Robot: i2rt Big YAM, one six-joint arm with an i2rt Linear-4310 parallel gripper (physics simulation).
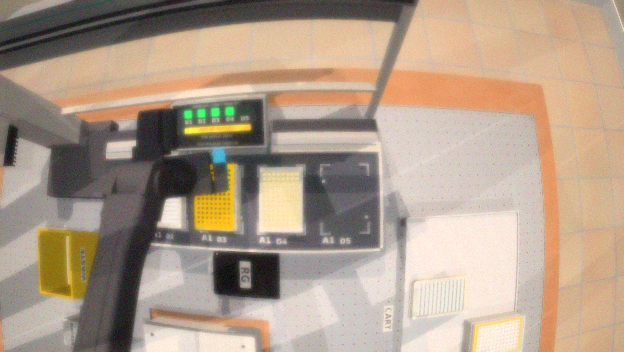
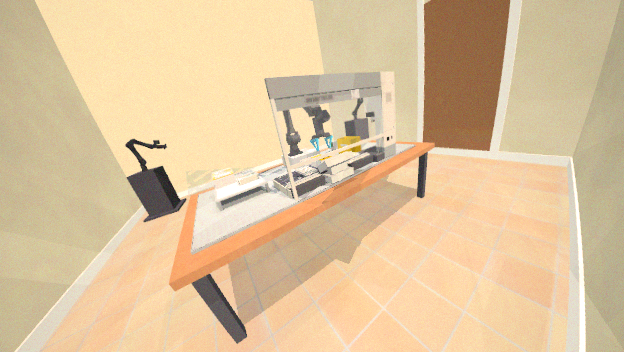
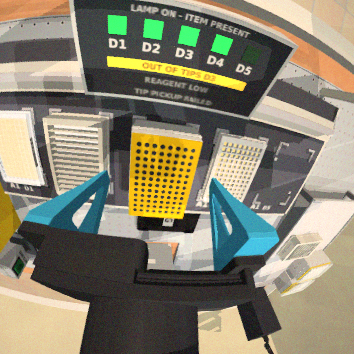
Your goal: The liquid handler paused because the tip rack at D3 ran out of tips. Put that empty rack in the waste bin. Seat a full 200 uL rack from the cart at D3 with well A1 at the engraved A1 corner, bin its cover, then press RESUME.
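Frame: origin at the arm's base, x right, y ahead, z up, level; metres.
Seen in the pictures: gripper, fingertip midpoint: [image 1: 203, 172] [image 2: 323, 149] [image 3: 158, 178].
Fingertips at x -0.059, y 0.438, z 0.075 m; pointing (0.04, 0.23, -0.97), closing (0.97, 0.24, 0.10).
A point is followed by its place in that frame.
The empty rack [image 1: 215, 210] @(x -0.038, y 0.376, z 0.024 m) [image 3: 165, 175] @(x -0.043, y 0.414, z 0.024 m), a yellow plate with dark holes on a grey base, sits at D3. My gripper [image 2: 323, 148] @(x -0.059, y 0.438, z 0.075 m) [image 3: 158, 178] @(x -0.059, y 0.438, z 0.075 m) is open above it, with one blue finger on each side and nothing held. The screen [image 1: 224, 139] @(x -0.046, y 0.515, z 0.015 m) [image 3: 172, 85] @(x -0.066, y 0.516, z 0.018 m) shows D1 to D4 lit green, D5 dark, and "OUT OF TIPS D3". The yellow waste bin [image 1: 55, 235] @(x -0.502, y 0.229, z -0.014 m) [image 2: 350, 142] [image 3: 6, 220] @(x -0.376, y 0.149, z -0.044 m) is at the left. On the white cart [image 1: 465, 245] @(x 0.473, y 0.369, z -0.023 m) [image 3: 332, 215] @(x 0.484, y 0.379, z -0.023 m) are a striped box [image 1: 438, 297] @(x 0.421, y 0.256, z -0.001 m) [image 3: 300, 245] @(x 0.385, y 0.280, z 0.008 m) and a yellow-edged rack [image 1: 497, 335] @(x 0.566, y 0.178, z 0.047 m) [image 3: 317, 265] @(x 0.544, y 0.209, z 0.038 m). The RESUME button cannot be identified.
A slatted item [image 3: 77, 150] @(x -0.166, y 0.403, z -0.008 m) at D2 and a pale rack [image 1: 281, 200] @(x 0.079, y 0.419, z -0.029 m) [image 3: 237, 162] @(x 0.074, y 0.441, z -0.024 m) at D4 flank the D3 rack. D5 [image 1: 345, 200] @(x 0.201, y 0.436, z -0.037 m) holds no item. A black block [image 1: 267, 275] @(x 0.065, y 0.260, z -0.075 m) marked RG stands in front of the deck. The machine's frame post [image 1: 392, 60] @(x 0.237, y 0.625, z 0.223 m) rises behind.
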